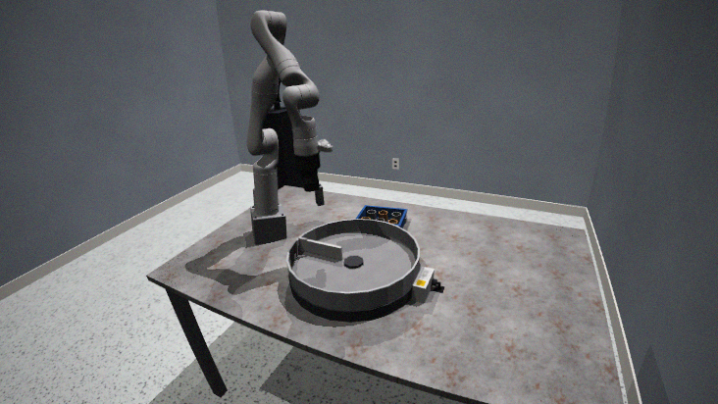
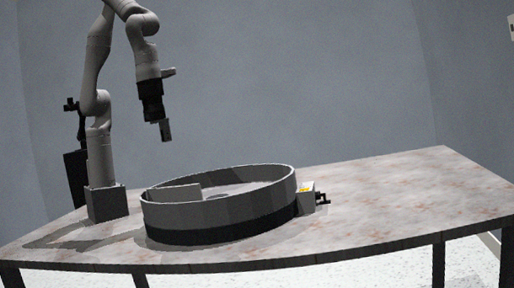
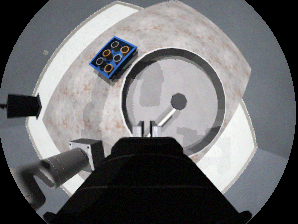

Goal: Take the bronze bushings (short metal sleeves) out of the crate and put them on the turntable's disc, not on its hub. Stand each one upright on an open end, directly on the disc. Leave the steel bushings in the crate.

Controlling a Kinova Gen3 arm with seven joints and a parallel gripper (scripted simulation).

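Right now the blue crate is 6 cm ahead of my hand, 31 cm to the left of it and 22 cm below it. Round my hand: grey turntable disc: 13 cm ahead, 3 cm to the right, 19 cm below.
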